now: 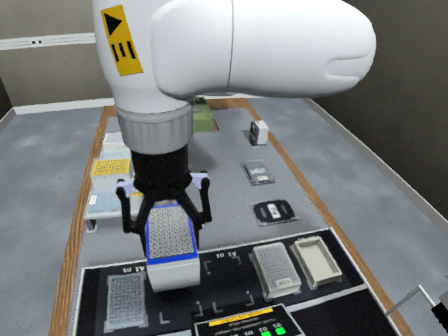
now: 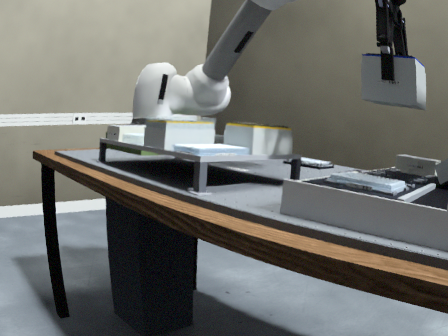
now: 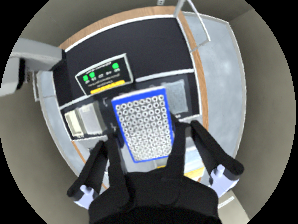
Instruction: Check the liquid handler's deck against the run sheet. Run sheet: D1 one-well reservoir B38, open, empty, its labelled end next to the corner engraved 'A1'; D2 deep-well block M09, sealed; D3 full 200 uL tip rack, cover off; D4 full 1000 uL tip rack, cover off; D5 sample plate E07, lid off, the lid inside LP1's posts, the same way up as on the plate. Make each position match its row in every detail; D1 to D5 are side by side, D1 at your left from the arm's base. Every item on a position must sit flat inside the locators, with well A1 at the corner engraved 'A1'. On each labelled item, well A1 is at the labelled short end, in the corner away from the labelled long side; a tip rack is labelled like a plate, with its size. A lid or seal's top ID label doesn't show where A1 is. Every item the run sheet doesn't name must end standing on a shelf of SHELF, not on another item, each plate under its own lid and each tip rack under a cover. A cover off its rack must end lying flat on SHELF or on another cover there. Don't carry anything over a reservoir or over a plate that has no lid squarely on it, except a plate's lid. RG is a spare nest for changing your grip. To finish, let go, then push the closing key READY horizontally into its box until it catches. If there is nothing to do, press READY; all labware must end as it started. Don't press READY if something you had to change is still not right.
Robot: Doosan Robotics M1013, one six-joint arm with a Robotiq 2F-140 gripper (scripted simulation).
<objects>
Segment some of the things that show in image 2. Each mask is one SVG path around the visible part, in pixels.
A blue-rimmed tip rack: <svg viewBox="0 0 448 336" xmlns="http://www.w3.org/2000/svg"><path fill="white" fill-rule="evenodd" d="M362 54L361 90L363 100L379 105L426 110L425 68L415 57L394 54L394 81L381 79L381 54Z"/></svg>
A yellow-rimmed tip rack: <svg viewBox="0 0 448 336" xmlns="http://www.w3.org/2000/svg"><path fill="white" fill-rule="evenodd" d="M226 123L223 143L225 145L250 148L250 155L292 154L292 129L289 129L287 126L244 122Z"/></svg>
A clear sample plate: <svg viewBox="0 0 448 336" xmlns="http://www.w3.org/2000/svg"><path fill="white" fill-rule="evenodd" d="M328 180L337 181L337 185L377 193L380 193L381 190L399 193L404 191L406 187L405 181L355 172L330 174Z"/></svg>
</objects>
